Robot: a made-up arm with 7 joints.
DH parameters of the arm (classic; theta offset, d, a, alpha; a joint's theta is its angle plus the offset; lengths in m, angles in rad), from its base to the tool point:
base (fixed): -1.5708 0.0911 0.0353 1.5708
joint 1: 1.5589 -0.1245 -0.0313 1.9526
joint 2: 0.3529 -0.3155 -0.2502 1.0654
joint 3: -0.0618 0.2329 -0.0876 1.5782
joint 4: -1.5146 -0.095 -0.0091 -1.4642
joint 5: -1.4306 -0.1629 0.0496 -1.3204
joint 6: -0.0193 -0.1 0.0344 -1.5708
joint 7: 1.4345 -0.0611 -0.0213 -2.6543
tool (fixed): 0.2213 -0.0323 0 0
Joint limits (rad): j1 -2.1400..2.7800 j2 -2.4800..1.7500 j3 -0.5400..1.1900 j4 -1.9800..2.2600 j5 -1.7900..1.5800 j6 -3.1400..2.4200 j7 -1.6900..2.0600
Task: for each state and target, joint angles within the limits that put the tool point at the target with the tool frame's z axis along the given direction. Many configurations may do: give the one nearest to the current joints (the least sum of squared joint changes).
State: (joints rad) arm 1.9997 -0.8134 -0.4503 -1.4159 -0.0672 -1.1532 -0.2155
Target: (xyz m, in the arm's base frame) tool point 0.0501 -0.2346 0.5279 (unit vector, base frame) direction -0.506 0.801 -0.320
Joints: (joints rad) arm 2.7215 -1.2443 0.1015 -0.8925 -0.7640 -0.7432 0.1913
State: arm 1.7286 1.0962 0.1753 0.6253 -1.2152 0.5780 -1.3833
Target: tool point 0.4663 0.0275 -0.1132 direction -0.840 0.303 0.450
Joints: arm 2.5382 1.4940 -0.4203 0.1734 -1.4882 0.0903 -0.8656
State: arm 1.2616 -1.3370 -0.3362 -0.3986 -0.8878 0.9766 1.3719
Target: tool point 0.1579 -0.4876 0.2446 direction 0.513 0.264 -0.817
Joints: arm 1.6172 -0.9959 -0.3995 -0.4712 -1.6842 0.8320 1.2429
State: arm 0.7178 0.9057 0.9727 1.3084 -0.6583 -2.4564 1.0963
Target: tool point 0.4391 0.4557 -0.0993 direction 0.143 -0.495 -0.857
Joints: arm 0.6158 1.2607 1.0474 1.2987 -0.3076 -2.3309 0.6542
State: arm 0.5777 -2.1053 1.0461 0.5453 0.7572 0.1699 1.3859
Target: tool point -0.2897 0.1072 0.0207 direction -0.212 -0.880 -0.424
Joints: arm 0.5187 -2.2245 0.4539 1.0303 1.5059 -0.3209 0.9840
